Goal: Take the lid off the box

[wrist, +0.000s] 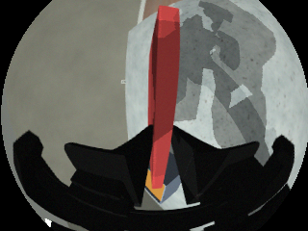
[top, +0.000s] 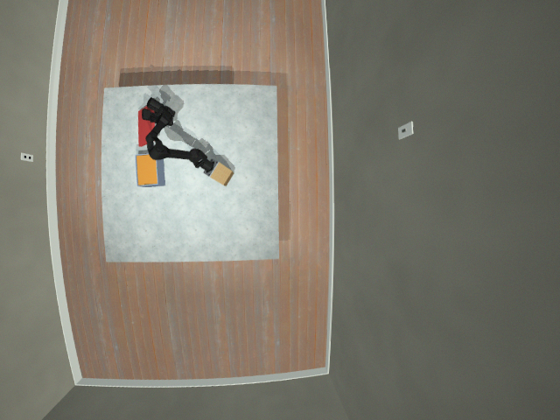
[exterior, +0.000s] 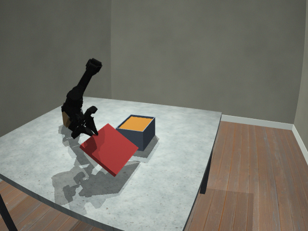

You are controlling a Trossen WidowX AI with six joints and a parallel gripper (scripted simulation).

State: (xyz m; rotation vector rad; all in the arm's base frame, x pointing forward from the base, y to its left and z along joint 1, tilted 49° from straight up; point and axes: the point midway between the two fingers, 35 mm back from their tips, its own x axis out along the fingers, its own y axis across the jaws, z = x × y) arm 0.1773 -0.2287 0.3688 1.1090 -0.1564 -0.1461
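The red lid is 90 mm ahead of my hand, 20 mm to the right of it and 60 mm below it. Round my hand: storage box: 170 mm ahead, 260 mm to the left, 120 mm below.
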